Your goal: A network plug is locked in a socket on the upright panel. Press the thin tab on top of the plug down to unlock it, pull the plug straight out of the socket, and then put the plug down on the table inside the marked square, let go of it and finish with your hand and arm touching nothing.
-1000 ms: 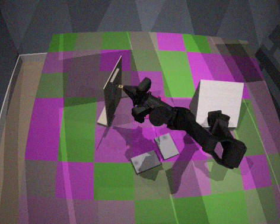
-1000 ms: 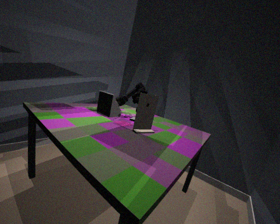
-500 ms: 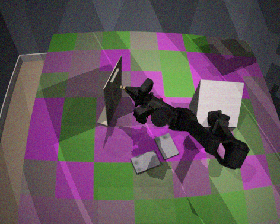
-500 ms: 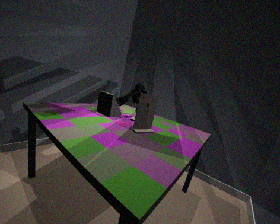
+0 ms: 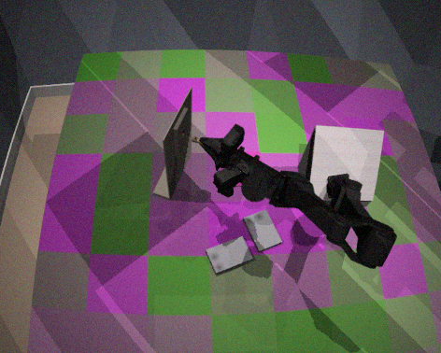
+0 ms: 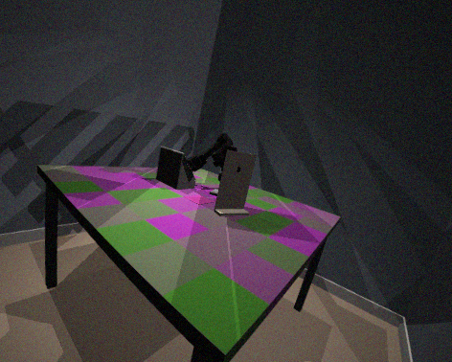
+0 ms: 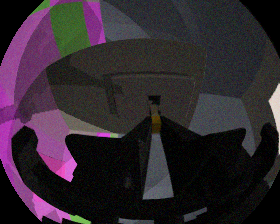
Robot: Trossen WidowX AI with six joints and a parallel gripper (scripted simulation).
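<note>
The marked pink square is 130 mm behind my gripper tip, 40 mm to the right of it and 200 mm below it. The rest, counted from my gripper tip: upright grey panel: 60 mm ahead, 30 mm to the right, 80 mm below; small yellow plug: right at my gripper tip.
</note>
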